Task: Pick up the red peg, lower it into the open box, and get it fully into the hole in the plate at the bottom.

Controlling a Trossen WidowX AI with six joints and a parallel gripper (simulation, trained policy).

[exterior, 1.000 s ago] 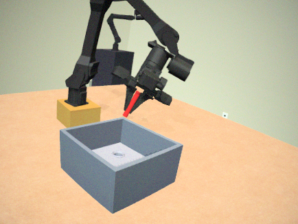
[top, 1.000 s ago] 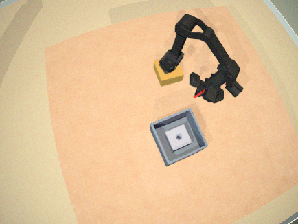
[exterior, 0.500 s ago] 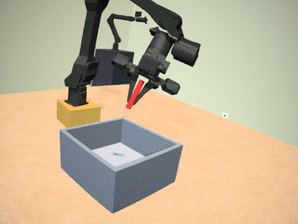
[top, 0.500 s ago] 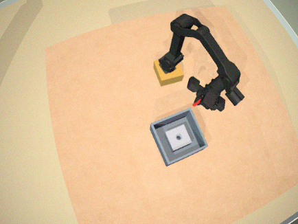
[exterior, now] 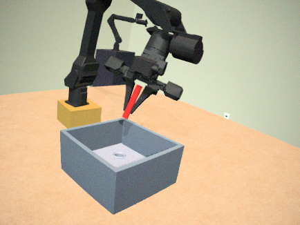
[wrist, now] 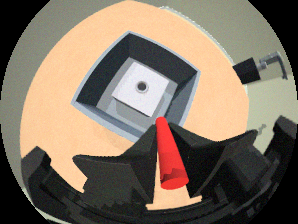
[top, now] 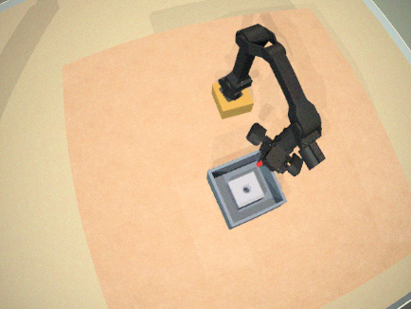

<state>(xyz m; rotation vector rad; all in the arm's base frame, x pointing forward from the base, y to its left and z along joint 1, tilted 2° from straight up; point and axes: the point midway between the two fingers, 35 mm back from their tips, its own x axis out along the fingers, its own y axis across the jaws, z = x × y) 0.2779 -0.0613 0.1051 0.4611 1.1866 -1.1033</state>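
Now: gripper tip 10 mm to the right of the red peg and 20 mm below it. The rest, counted from my gripper tip: grey box 40 mm ahead, 60 mm to the right, 110 mm below; pale plate 40 mm ahead, 60 mm to the right, 90 mm below.
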